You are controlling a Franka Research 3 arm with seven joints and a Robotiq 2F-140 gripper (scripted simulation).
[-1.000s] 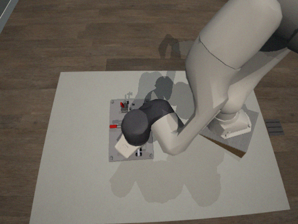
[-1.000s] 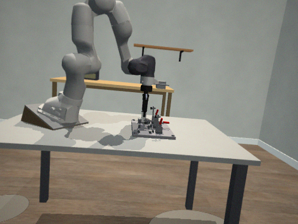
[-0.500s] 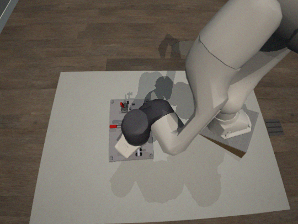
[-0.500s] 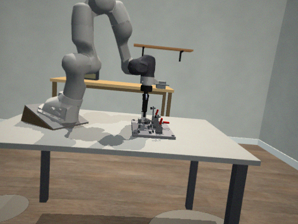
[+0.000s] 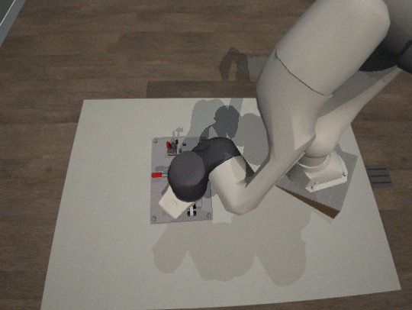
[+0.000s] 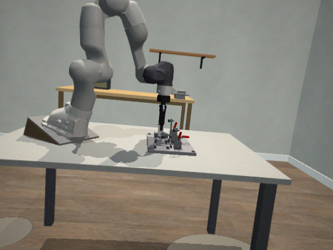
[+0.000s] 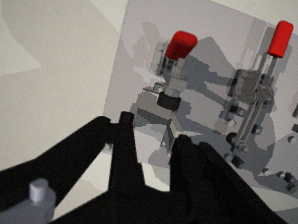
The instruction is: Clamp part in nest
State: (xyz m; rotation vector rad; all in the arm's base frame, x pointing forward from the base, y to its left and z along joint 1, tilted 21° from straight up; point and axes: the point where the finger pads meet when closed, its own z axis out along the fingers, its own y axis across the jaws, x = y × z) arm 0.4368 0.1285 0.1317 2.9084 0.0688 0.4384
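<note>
The part lies 30 mm below my hand. From my hand the other things lie so: fixture plate (110 mm to the right, 50 mm below, 40 mm ahead).
</note>
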